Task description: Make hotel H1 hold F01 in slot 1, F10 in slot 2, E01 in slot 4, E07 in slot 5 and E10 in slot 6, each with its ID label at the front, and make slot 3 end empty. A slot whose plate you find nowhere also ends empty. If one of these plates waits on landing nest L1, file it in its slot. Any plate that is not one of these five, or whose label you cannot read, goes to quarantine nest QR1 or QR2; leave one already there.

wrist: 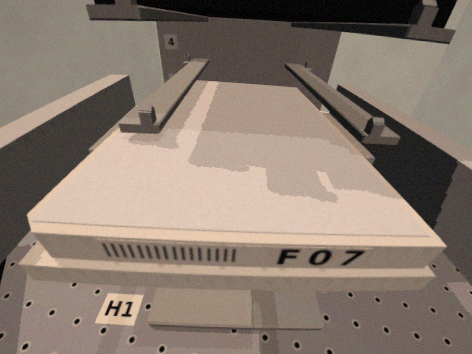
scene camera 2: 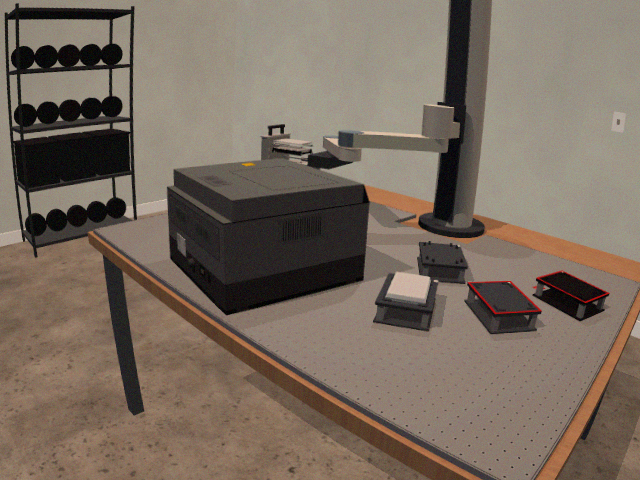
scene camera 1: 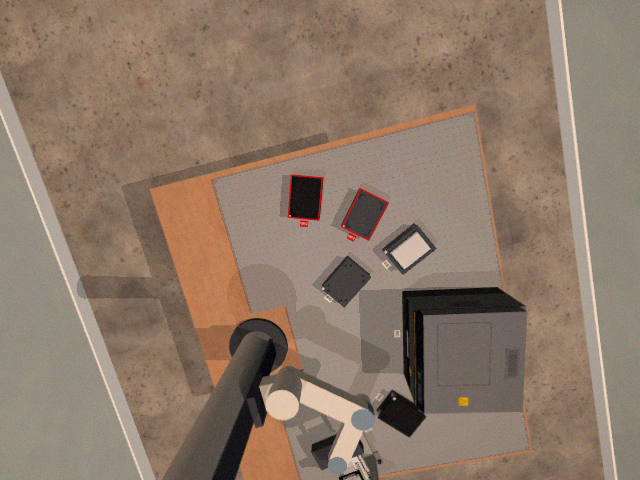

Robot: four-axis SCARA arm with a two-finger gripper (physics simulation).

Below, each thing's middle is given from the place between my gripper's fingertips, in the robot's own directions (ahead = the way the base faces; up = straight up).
My gripper is now 100 mm to the left of the hotel H1 [wrist: 249, 51], 40 mm above it and 10 mm short of it. Also, from my hand: nest RG [scene camera 1: 346, 282] (740 mm to the left, 140 mm ahead, 120 mm below); plate F07 [wrist: 247, 187] (20 mm to the left, 10 mm below, 10 mm behind); plate E01 [scene camera 2: 409, 288] (820 mm to the left, 410 mm ahead, 110 mm below).
